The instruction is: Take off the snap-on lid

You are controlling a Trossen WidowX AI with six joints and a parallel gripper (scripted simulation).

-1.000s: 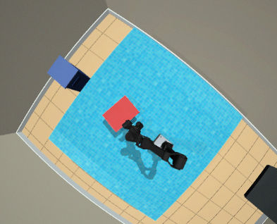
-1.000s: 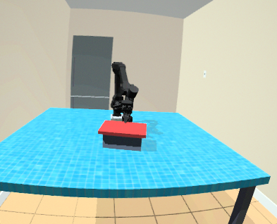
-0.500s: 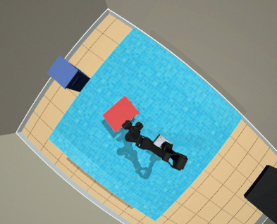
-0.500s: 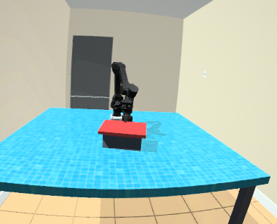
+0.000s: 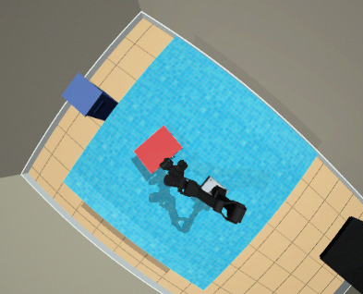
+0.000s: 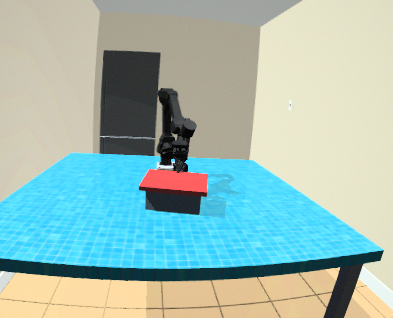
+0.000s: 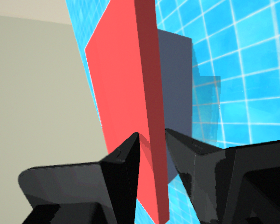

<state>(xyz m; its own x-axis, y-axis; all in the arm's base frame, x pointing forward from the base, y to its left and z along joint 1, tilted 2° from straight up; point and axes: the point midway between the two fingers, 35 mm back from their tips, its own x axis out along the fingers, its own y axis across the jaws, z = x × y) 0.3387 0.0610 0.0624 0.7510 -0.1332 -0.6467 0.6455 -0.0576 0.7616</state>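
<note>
The red lid is 8 cm ahead of my gripper tip and 1 cm to the right of it. From my gripper tip the other things lie so: storage box: 8 cm ahead, 1 cm to the right, 6 cm below.
</note>
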